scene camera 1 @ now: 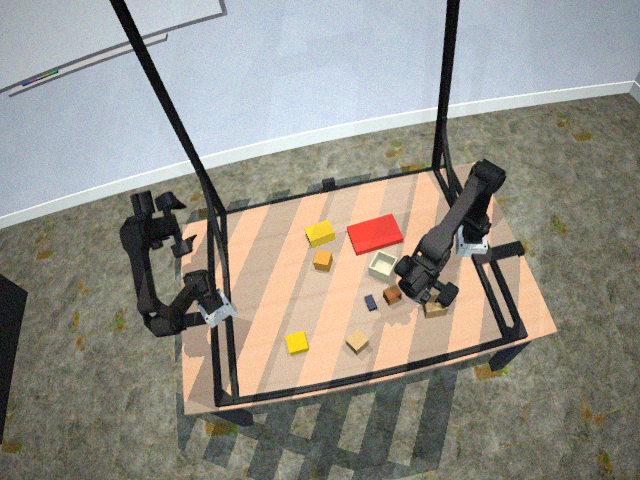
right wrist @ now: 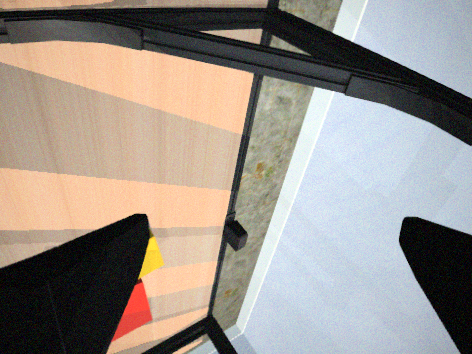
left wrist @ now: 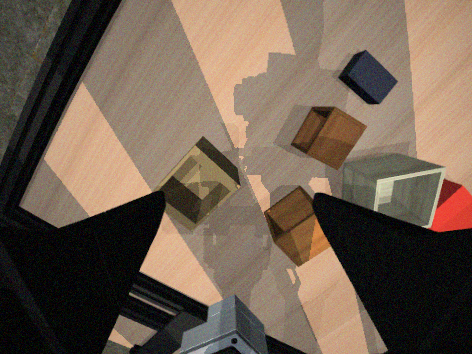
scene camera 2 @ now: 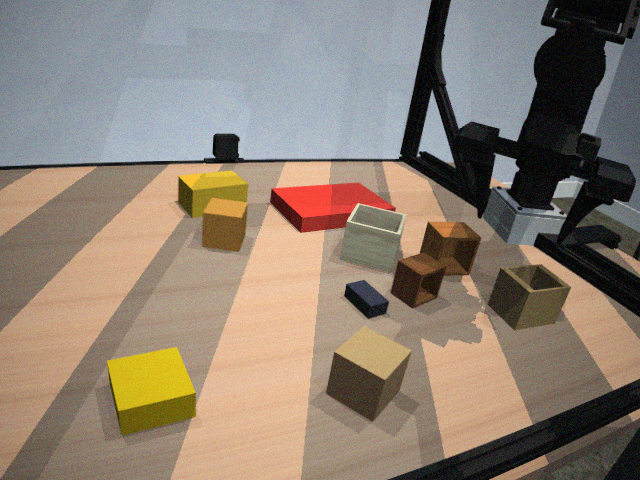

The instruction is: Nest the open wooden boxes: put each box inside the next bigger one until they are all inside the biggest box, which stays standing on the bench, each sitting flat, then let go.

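Seen in the pictures: left gripper, between the fingertips: [left wrist: 240,199] [scene camera 2: 518,230]; right gripper, between the fingertips: [scene camera 1: 190,221] [right wrist: 275,228]; left arm's base, origin of its link: [scene camera 1: 472,235] [scene camera 2: 529,200]; right arm's base, origin of its link: [scene camera 1: 212,304].
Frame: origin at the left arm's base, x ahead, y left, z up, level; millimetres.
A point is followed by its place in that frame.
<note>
A pale grey-green box [scene camera 1: 382,264] @(x 305, y 98, z -57 mm) [scene camera 2: 371,250] @(x 311, y 154, z -36 mm) [left wrist: 362,175] @(x 281, y 163, z -25 mm) stands open side up. An olive box [scene camera 1: 435,310] @(x 129, y 277, z -8 mm) [scene camera 2: 528,305] @(x 149, y 284, z -26 mm) [left wrist: 221,161] @(x 162, y 256, z -29 mm) stands open side up at the right. An orange-brown box [scene camera 2: 431,245] @(x 227, y 146, z -27 mm) [left wrist: 300,242] @(x 188, y 144, z -2 mm) and a smaller dark brown box [scene camera 1: 391,294] @(x 268, y 228, z -14 mm) [scene camera 2: 408,281] @(x 284, y 234, z -32 mm) [left wrist: 341,135] @(x 271, y 221, z -14 mm) lie on their sides. All four are apart, none nested. My left gripper [scene camera 1: 427,281] @(x 174, y 249, z 54 mm) [scene camera 2: 522,227] @(x 174, y 249, z 54 mm) [left wrist: 240,199] @(x 174, y 249, z 54 mm) is open and empty above the table, over the gap between the olive and orange-brown boxes. The arm hides the orange-brown box in scene camera 1. My right gripper [scene camera 1: 189,222] @(x 874, y 152, z 237 mm) [right wrist: 275,228] @(x 874, y 152, z 237 mm) is open and empty off at the left.
A navy block [scene camera 1: 370,302] @(x 334, y 246, z -45 mm) [scene camera 2: 366,298] @(x 337, y 256, z -44 mm) [left wrist: 370,78] @(x 331, y 245, z -44 mm) lies beside the dark brown box. A red slab [scene camera 1: 374,234] @(x 339, y -9, z -37 mm) [scene camera 2: 330,204] @(x 348, y 10, z -37 mm), two yellow blocks [scene camera 1: 320,233] @(x 526, y 11, z -17 mm) [scene camera 1: 297,342] @(x 545, y 405, z -33 mm), an orange cube [scene camera 1: 323,260] @(x 499, y 120, z -12 mm) [scene camera 2: 224,224] @(x 505, y 134, z -24 mm) and a tan cube [scene camera 1: 357,341] @(x 360, y 391, z -12 mm) [scene camera 2: 369,372] @(x 371, y 410, z -13 mm) rest on the table. Black frame rails edge it.
</note>
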